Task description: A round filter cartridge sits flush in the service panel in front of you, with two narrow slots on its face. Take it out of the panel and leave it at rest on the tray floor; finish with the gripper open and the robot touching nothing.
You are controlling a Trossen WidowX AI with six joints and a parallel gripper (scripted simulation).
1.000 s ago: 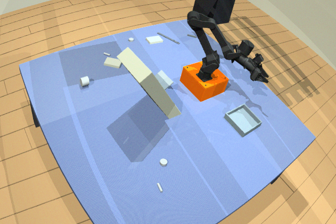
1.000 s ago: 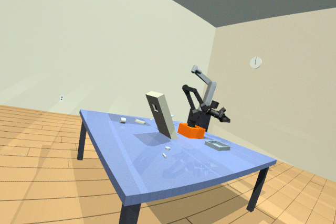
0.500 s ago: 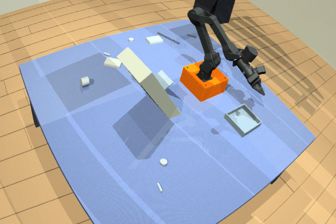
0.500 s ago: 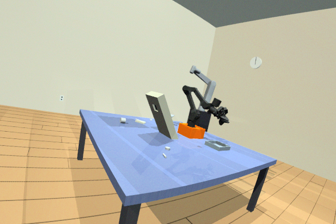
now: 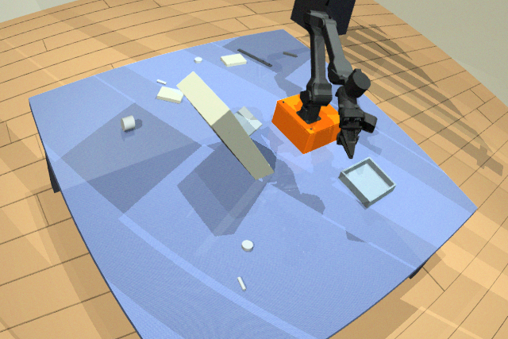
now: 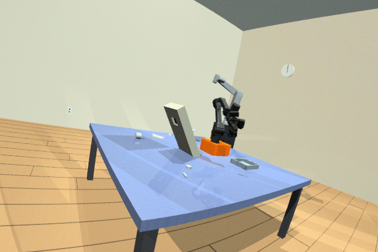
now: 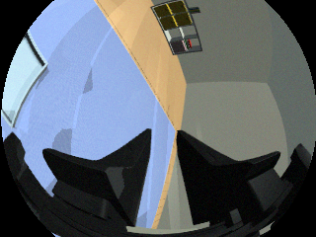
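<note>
The white round filter cartridge lies 31 cm to the right of my gripper tip, 21 cm ahead of it and 1 cm below it. From my gripper tip the other things lie so: cream service panel: 30 cm to the right, 17 cm ahead, 8 cm below; then grey tray: 23 cm below, 22 cm behind, 1 cm to the right.
</note>
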